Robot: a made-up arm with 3 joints. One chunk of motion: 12 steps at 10 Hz.
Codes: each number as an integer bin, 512 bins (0 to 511) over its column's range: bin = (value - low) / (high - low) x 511, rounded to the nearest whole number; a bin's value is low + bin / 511 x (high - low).
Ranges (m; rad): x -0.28..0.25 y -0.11..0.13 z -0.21..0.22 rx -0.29..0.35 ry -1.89..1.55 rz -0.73..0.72
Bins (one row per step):
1: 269 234 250 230 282 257
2: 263 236 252 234 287 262
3: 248 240 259 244 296 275
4: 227 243 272 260 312 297
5: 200 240 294 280 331 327
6: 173 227 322 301 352 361
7: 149 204 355 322 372 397
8: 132 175 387 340 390 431
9: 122 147 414 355 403 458
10: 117 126 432 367 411 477
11: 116 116 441 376 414 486
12: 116 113 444 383 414 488
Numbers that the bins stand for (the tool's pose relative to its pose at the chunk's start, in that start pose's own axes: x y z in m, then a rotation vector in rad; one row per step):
1: -0.0010 -0.0001 0.0004 -0.0019 0.0084 -0.0007
2: -0.0072 0.0008 0.0021 0.0031 0.0421 0.0134
3: -0.0228 0.0027 0.0079 0.0156 0.1026 0.0503
4: -0.0446 0.0041 0.0189 0.0356 0.2104 0.1128
5: -0.0726 0.0027 0.0374 0.0607 0.3383 0.1979
6: -0.1006 -0.0034 0.0610 0.0870 0.4796 0.2944
7: -0.1255 -0.0142 0.0887 0.1133 0.6143 0.3965
8: -0.1431 -0.0278 0.1157 0.1358 0.7354 0.4930
9: -0.1535 -0.0410 0.1384 0.1546 0.8230 0.5696
10: -0.1586 -0.0508 0.1535 0.1696 0.8768 0.6235
11: -0.1597 -0.0555 0.1611 0.1809 0.8970 0.6491
12: -0.1597 -0.0569 0.1636 0.1897 0.8970 0.6547

